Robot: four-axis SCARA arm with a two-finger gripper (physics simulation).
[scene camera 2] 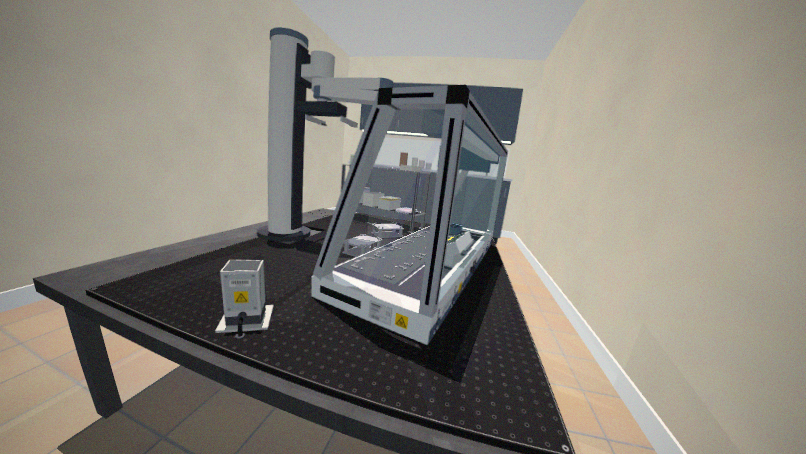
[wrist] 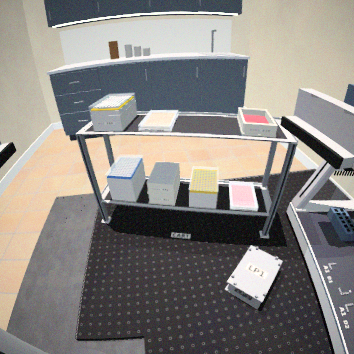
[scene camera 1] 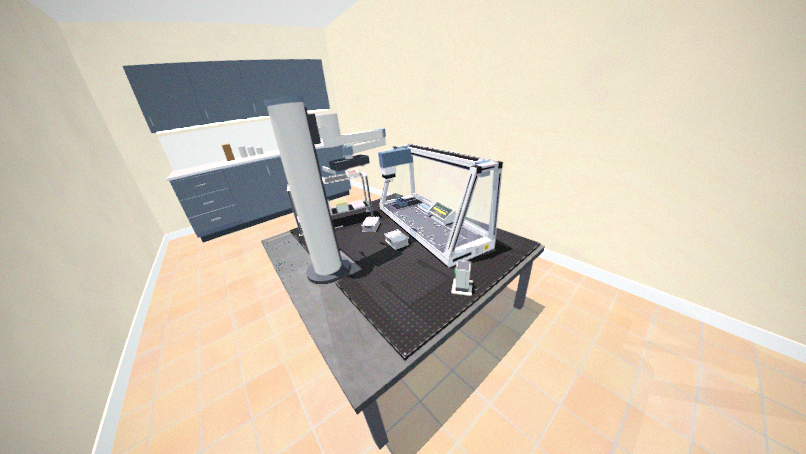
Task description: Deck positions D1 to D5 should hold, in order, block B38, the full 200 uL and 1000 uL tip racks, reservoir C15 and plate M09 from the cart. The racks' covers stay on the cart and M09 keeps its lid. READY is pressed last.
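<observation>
My gripper (scene camera 1: 340, 174) (scene camera 2: 332, 121) (wrist: 146, 111) is open and empty, high above the table, facing the cart (wrist: 89, 175). On the cart's top shelf stand a clear-covered rack with a yellow band (wrist: 113, 112), a flat plate with a pale orange face (wrist: 158, 120) and a cream reservoir with red contents (wrist: 257, 121). Below stand a blue-banded rack (wrist: 126, 179), a grey box (wrist: 164, 183), a yellow-topped rack (wrist: 204, 187) and a pink-topped plate (wrist: 243, 196). Their labels are too small to read. The deck (scene camera 1: 417, 222) shows bare D1 and D2 marks in the wrist view.
A white stand marked LP1 (scene camera 1: 370, 223) (wrist: 255, 272) stands before the cart; another white stand (scene camera 1: 397, 239) is beside the deck. A blue holed block (wrist: 342, 222) and a display panel (scene camera 1: 442, 211) are on the deck, inside the frame (scene camera 2: 445, 197). A grey bin (scene camera 2: 242, 287) stands nearby.
</observation>
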